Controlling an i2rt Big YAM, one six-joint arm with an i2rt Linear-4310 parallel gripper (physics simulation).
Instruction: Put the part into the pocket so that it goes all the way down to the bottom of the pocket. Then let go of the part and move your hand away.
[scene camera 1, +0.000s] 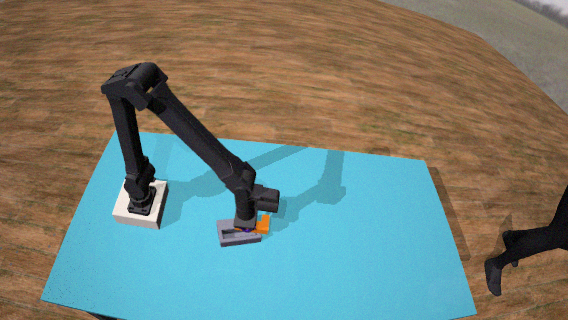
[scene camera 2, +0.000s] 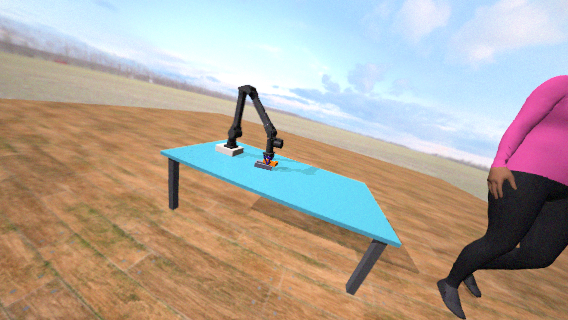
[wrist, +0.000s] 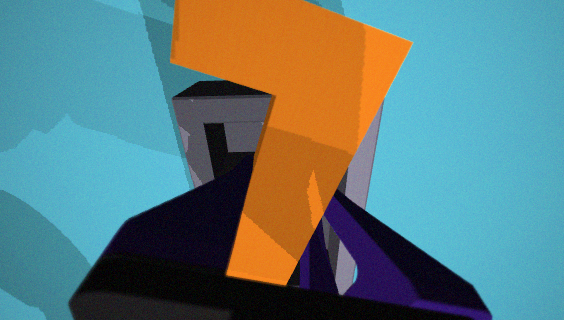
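Seen in the pictures: gripper, fingertip midpoint: (scene camera 1: 247, 227) (scene camera 2: 267, 163) (wrist: 279, 174); arm's base, link origin: (scene camera 1: 142, 200) (scene camera 2: 231, 146).
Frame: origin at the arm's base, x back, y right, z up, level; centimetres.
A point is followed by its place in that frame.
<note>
An orange L-shaped part (scene camera 1: 263, 226) {x -44.1, y 4.0, z 1.0 cm} (scene camera 2: 273, 163) {x -43.9, y 5.0, z 0.3 cm} (wrist: 305, 65) {x -44.4, y 2.7, z 1.0 cm} is held between the purple-and-black fingers of my gripper (scene camera 1: 246, 230) {x -38.8, y 3.3, z -2.2 cm} (scene camera 2: 268, 160) {x -38.8, y 3.3, z -2.2 cm} (wrist: 279, 174) {x -38.8, y 3.3, z -2.2 cm}, which is shut on it. A grey block (scene camera 1: 240, 242) {x -37.0, y 8.6, z -3.7 cm} (scene camera 2: 262, 165) {x -36.6, y 8.7, z -3.0 cm} (wrist: 225, 109) {x -41.5, y 0.3, z -2.1 cm} with a dark angular pocket lies on the table beneath the part. In the wrist view the part covers much of the block and looks turned relative to it. The part is above the block, outside the pocket; one end reaches past the block's edge. The fingers hide some of the pocket, and the exact height gap is unclear.
The arm's white base block (scene camera 1: 136, 220) {x 0.5, y 7.7, z -1.5 cm} (scene camera 2: 235, 151) {x -7.4, y 3.6, z -1.5 cm} stands on the blue table (scene camera 1: 350, 260) {x -75.8, y 12.1, z -5.7 cm} (scene camera 2: 320, 200) {x -85.5, y 24.0, z -5.7 cm}, left of the grey block. A person (scene camera 1: 535, 237) (scene camera 2: 530, 150) in a pink top and black trousers is beyond the table's right end.
</note>
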